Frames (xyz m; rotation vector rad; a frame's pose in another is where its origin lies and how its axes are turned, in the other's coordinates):
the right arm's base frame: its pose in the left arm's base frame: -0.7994 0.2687 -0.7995 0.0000 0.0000 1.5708
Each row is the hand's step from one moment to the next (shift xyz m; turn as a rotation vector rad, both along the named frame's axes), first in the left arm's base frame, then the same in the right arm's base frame.
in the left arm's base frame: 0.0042 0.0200 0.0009 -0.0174 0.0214 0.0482
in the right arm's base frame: 0.0200 -0.0042 0.0009 0.0214 0.0174 0.0482
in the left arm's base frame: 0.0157 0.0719 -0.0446 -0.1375 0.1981 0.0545
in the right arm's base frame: 0.0719 -0.0157 -0.0446 0.1981 0.1375 0.0545
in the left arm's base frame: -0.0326 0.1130 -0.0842 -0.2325 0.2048 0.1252
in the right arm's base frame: 0.1130 0.0326 -0.0842 0.2048 0.2325 0.1252
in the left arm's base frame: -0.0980 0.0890 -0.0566 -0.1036 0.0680 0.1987
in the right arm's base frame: 0.0890 0.0980 -0.0566 0.0680 0.1036 0.1987
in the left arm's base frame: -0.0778 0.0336 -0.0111 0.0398 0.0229 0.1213
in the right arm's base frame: 0.0336 0.0778 -0.0111 0.0229 -0.0398 0.1213
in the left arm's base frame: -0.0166 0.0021 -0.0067 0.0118 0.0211 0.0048
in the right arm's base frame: 0.0021 0.0166 -0.0067 0.0211 -0.0118 0.0048
